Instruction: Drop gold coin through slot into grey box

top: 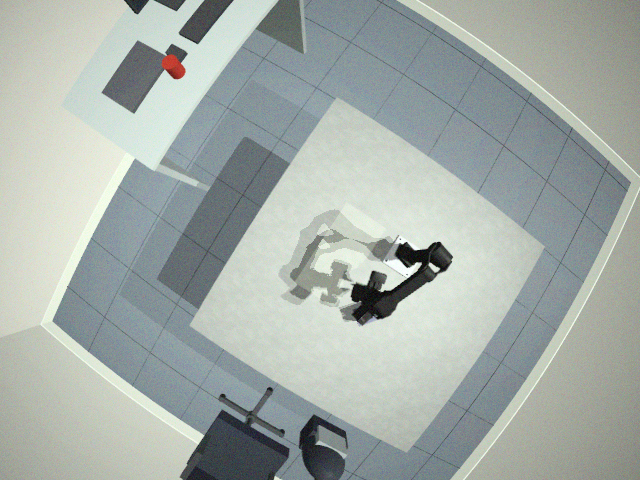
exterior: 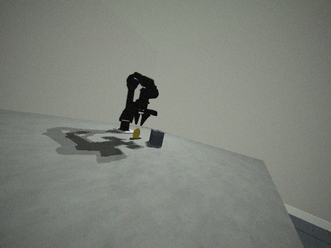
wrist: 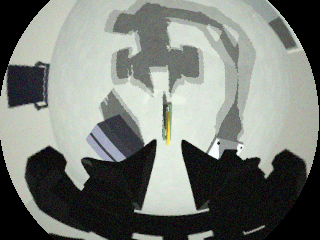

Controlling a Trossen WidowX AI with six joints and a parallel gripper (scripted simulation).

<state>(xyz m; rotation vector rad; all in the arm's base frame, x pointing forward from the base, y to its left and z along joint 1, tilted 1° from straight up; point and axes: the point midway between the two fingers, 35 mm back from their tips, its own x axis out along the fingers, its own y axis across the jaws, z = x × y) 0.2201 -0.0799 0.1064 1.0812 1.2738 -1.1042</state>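
Right now my gripper tip is 50 mm above the gold coin.
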